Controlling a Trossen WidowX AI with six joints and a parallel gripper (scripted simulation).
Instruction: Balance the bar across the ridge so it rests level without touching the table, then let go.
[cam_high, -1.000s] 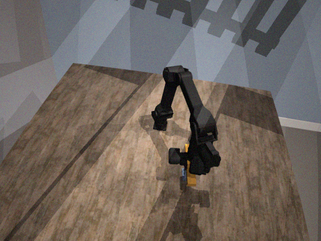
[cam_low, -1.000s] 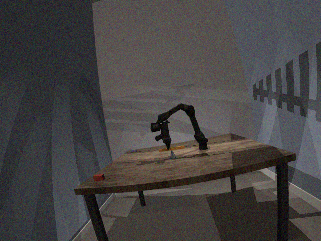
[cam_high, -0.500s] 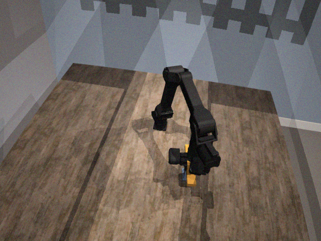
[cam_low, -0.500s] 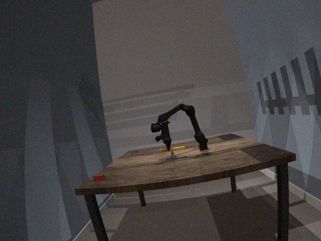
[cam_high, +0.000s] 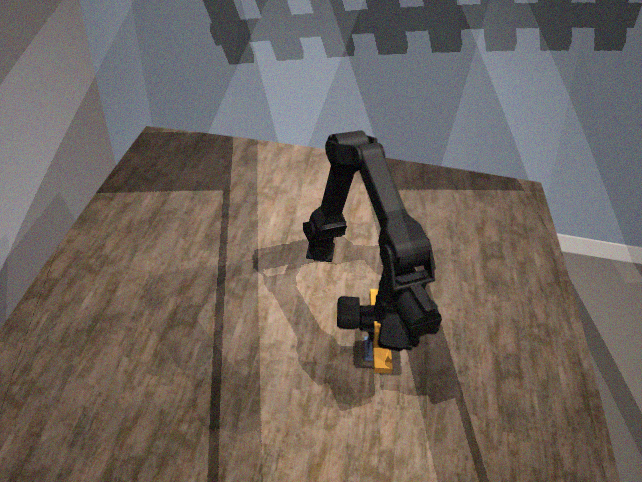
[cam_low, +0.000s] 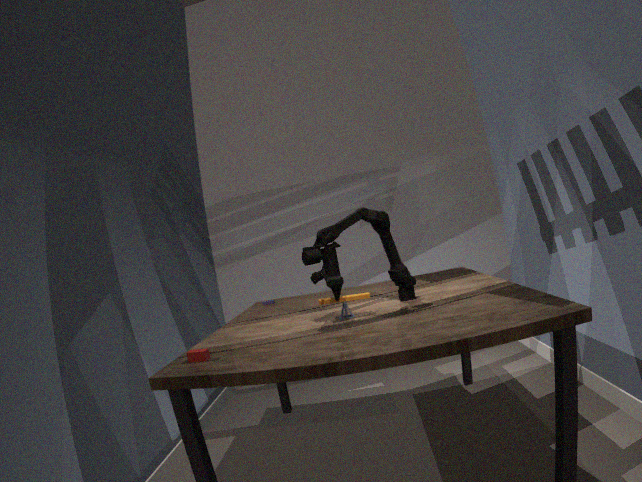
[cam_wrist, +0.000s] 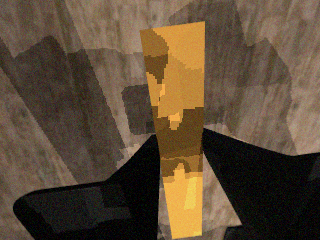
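Right now the yellow bar is 30 mm behind my gripper tip. From my gripper tip the other things lie so: red block: 450 mm ahead, 340 mm to the left, 60 mm below; then blue-violet piece: 660 mm to the right, 450 mm ahead, 70 mm below.
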